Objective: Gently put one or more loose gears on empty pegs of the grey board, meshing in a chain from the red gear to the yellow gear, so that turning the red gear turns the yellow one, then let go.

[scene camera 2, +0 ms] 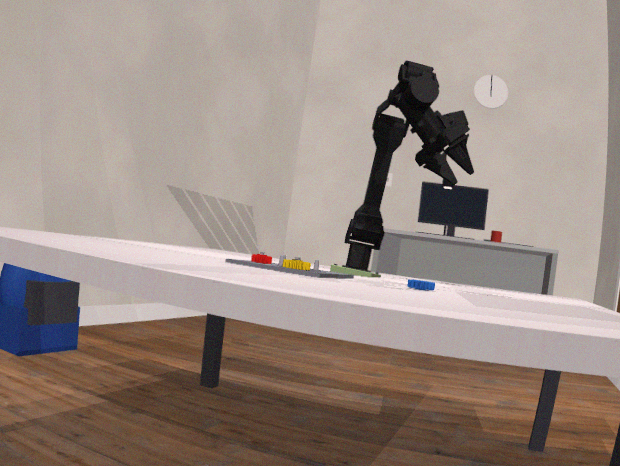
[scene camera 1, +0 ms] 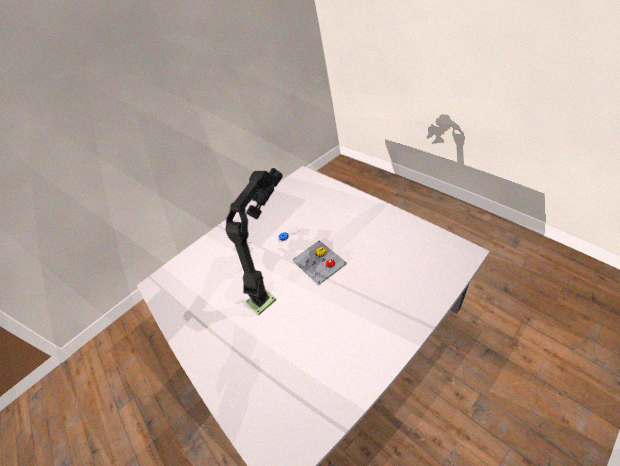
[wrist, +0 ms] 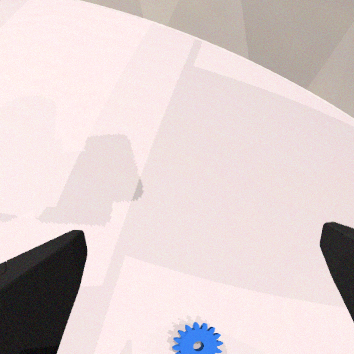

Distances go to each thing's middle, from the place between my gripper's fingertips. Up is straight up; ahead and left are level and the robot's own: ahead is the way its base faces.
The grey board [scene camera 1: 323,272] lies 330 mm to the right of my hand, 230 mm below it and 40 mm ahead of it.
